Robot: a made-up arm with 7 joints. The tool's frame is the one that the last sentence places. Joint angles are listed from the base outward.
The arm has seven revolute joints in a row. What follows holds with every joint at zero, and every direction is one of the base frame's.
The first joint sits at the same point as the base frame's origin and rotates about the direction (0, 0.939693, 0.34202).
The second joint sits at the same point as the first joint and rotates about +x.
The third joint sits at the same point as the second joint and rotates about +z.
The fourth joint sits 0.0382 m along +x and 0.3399 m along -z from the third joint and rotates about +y.
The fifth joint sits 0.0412 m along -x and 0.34 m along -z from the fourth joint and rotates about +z.
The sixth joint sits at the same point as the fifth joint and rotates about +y.
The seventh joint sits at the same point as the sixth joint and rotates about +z.
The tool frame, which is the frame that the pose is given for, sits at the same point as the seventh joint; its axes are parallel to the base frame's.
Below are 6 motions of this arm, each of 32 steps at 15 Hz.
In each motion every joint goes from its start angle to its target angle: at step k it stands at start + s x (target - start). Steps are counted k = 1, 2, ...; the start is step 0. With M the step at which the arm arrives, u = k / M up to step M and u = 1 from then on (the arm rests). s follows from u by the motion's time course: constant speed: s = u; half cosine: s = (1 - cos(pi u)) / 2; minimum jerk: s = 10 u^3 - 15 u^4 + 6 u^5.
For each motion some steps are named. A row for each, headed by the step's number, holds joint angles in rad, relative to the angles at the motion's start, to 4 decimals.
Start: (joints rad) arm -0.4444 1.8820 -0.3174 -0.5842 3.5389 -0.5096 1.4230
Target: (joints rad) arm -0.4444 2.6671 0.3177 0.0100 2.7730 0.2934 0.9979
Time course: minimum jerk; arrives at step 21
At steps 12, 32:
12: 0.0000 0.4963 0.4015 0.3756 -0.4841 0.5076 -0.2687
32: 0.0000 0.7851 0.6351 0.5942 -0.7659 0.8030 -0.4251

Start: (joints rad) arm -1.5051 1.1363 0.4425 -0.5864 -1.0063 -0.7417 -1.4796
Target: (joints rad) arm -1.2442 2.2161 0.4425 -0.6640 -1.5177 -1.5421 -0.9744
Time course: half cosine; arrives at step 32
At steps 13, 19, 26, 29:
13: 0.0926 0.3832 0.0000 -0.0275 -0.1815 -0.2840 0.1793
19: 0.1683 0.6966 0.0000 -0.0501 -0.3299 -0.5164 0.3259
26: 0.2389 0.9888 0.0000 -0.0711 -0.4683 -0.7330 0.4626
29: 0.2553 1.0566 0.0000 -0.0759 -0.5004 -0.7832 0.4943

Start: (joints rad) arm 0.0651 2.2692 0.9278 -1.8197 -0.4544 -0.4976 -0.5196
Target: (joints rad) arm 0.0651 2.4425 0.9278 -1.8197 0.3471 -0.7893 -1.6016
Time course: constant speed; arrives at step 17
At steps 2, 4, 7, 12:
2: 0.0000 0.0204 0.0000 0.0000 0.0943 -0.0343 -0.1273
4: 0.0000 0.0408 0.0000 0.0000 0.1886 -0.0686 -0.2546
7: 0.0000 0.0714 0.0000 0.0000 0.3300 -0.1201 -0.4455
12: 0.0000 0.1223 0.0000 0.0000 0.5658 -0.2059 -0.7638

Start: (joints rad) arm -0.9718 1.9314 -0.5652 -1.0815 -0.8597 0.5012 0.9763
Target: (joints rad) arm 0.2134 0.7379 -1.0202 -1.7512 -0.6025 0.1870 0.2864
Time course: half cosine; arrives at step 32
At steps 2, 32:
2: 0.0114 -0.0115 -0.0044 -0.0064 0.0025 -0.0030 -0.0066
32: 1.1852 -1.1935 -0.4550 -0.6697 0.2572 -0.3142 -0.6899

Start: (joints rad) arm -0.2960 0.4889 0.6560 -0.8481 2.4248 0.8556 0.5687
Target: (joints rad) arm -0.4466 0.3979 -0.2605 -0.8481 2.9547 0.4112 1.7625
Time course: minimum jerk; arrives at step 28
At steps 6, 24, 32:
6: -0.0105 -0.0063 -0.0637 0.0000 0.0368 -0.0309 0.0829
24: -0.1471 -0.0889 -0.8952 0.0000 0.5176 -0.4341 1.1660
32: -0.1506 -0.0910 -0.9165 0.0000 0.5299 -0.4444 1.1938

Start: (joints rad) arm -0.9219 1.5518 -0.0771 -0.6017 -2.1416 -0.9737 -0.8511
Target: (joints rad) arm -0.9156 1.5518 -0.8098 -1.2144 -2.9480 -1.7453 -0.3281
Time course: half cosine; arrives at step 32
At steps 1, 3, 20, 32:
1: 0.0000 0.0000 -0.0018 -0.0015 -0.0019 -0.0019 0.0013
3: 0.0001 0.0000 -0.0158 -0.0132 -0.0174 -0.0166 0.0113
20: 0.0044 0.0000 -0.5065 -0.4236 -0.5575 -0.5334 0.3616
32: 0.0063 0.0000 -0.7327 -0.6127 -0.8064 -0.7716 0.5230

